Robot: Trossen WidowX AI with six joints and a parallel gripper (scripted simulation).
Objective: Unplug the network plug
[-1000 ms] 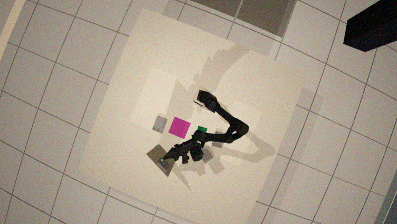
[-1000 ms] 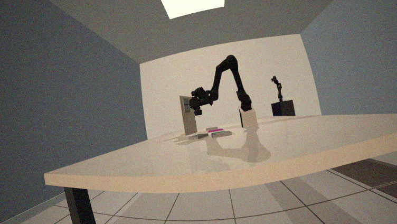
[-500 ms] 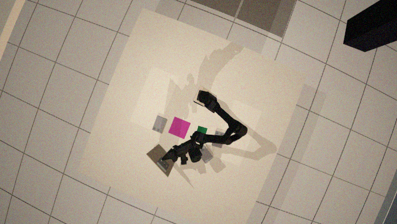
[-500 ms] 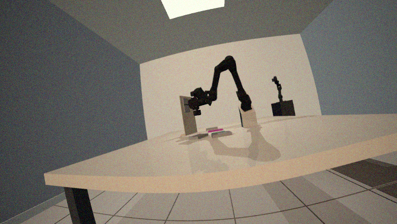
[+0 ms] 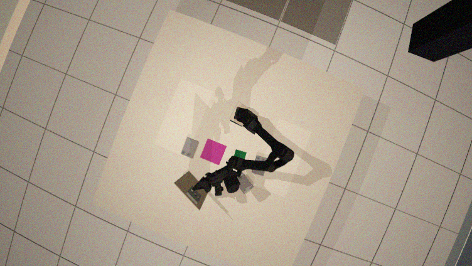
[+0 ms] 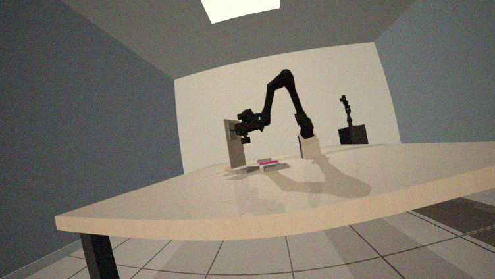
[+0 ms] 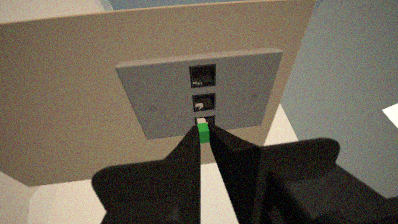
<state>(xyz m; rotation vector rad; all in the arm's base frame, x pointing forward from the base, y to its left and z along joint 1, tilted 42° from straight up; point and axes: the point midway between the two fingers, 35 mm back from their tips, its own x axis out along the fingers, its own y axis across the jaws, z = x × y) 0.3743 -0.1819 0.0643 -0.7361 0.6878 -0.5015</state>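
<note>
My gripper tip is 18 cm past the magenta square, 3 cm to the right of it and 23 cm above it. From my gripper tip the other things lie so: upright panel 3 cm ahead, 9 cm below; network plug 1 cm ahead; green square 18 cm behind, 18 cm to the left, 23 cm below.
</note>
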